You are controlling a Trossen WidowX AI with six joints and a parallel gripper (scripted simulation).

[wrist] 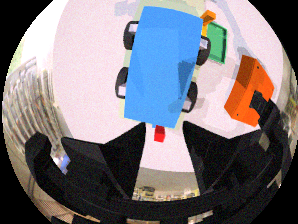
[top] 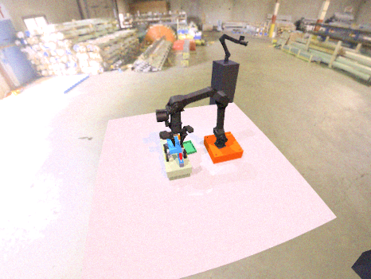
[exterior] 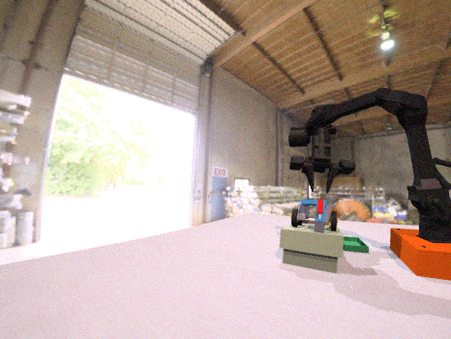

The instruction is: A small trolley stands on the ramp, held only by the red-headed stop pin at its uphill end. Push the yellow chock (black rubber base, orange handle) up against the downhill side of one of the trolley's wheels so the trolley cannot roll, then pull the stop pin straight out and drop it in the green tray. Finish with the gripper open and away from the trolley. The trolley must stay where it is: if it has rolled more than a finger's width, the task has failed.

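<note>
Now: gripper tip 60 mm to the right of the red-headed stop pin, 60 mm above it and 10 mm short of it. From my gripper tip the other things lie so: pale green ramp: 140 mm below, 60 mm to the right; yellow chock: 130 mm to the right, 100 mm below, 70 mm behind; blue-topped trolley: 70 mm below, 50 mm to the right, 10 mm ahead.
</note>
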